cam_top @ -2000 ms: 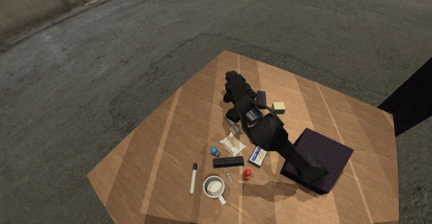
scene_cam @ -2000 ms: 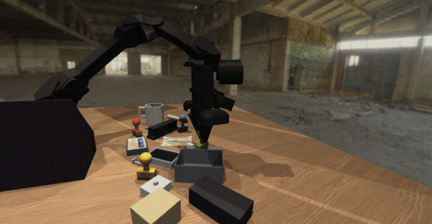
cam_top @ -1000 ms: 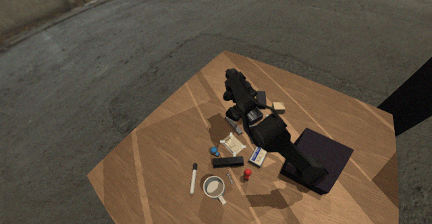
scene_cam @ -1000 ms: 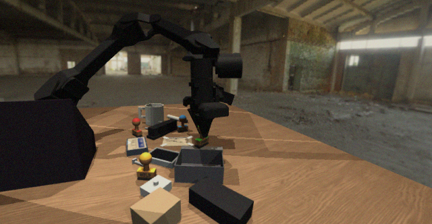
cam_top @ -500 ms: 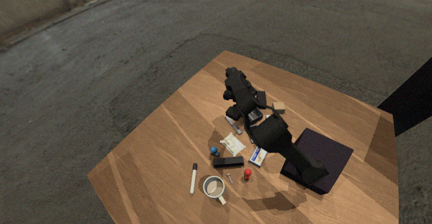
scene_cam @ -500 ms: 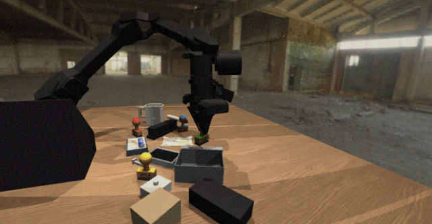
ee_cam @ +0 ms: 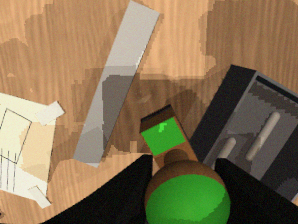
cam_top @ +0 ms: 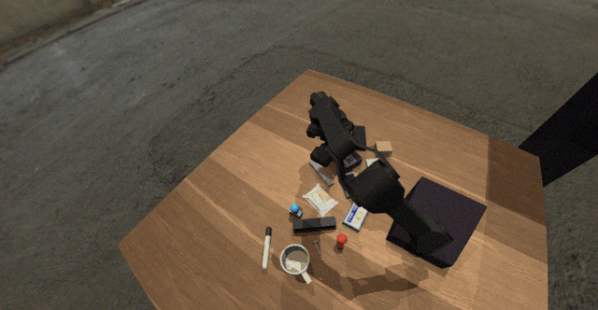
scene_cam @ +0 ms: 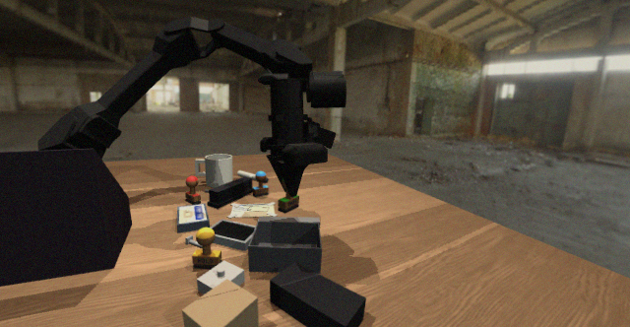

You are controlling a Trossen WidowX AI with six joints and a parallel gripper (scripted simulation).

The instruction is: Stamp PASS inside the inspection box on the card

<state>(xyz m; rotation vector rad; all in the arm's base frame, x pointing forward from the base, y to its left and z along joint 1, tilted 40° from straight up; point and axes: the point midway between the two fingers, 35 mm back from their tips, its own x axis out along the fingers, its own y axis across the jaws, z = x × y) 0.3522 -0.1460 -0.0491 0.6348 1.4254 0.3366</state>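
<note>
Right now my gripper tip is 100 mm past the ink pad, 80 mm above it and 50 mm to the right of it. Round my gripper tip: grey box 80 mm below, 60 mm to the right, 40 mm behind; then flat grey bar 80 mm below, 40 mm to the left, 20 mm ahead; then green-knobbed stamp 10 mm below.
</note>
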